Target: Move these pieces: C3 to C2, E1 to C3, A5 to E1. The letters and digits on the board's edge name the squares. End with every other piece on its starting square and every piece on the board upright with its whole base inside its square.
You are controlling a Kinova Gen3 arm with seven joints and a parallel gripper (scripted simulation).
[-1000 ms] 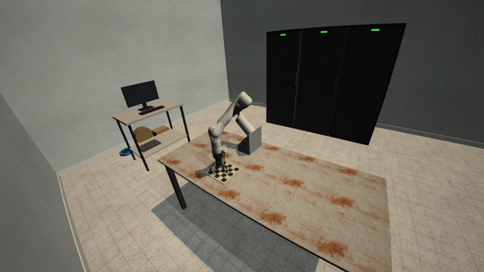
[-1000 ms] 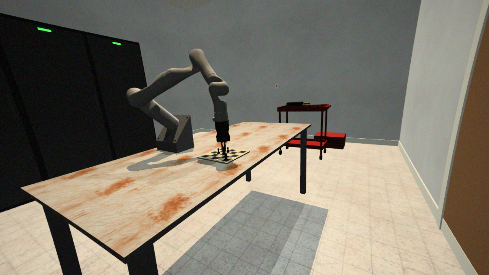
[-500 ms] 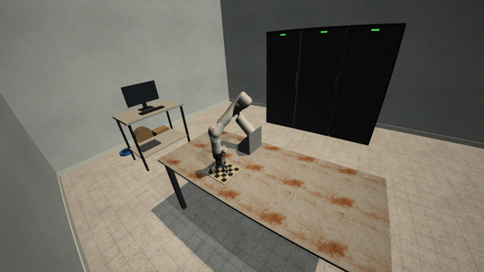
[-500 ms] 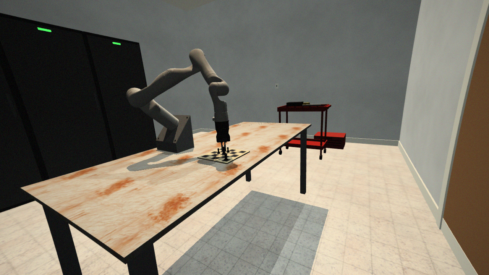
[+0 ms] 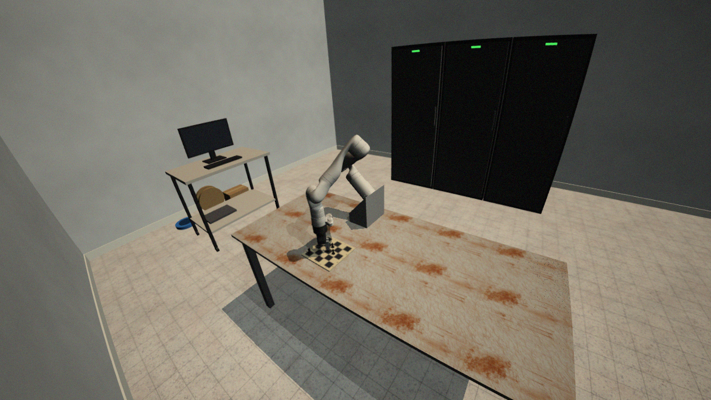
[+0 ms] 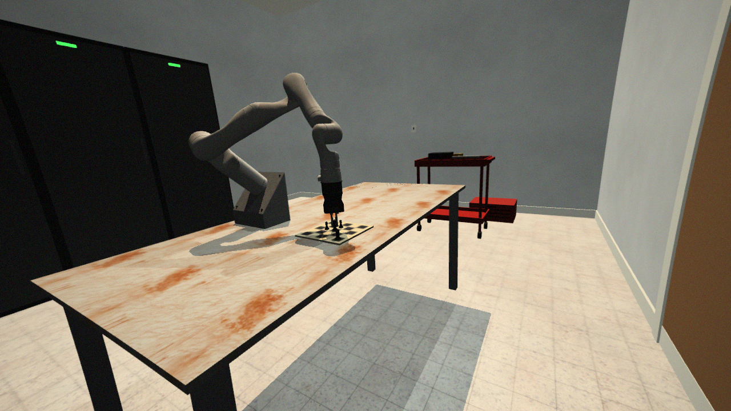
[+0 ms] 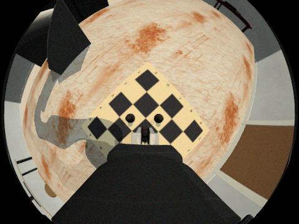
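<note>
My gripper is now 4 cm above the chessboard. The rest, counted from my hand: black piece: 7 cm ahead, 8 cm to the right, 2 cm below.
</note>
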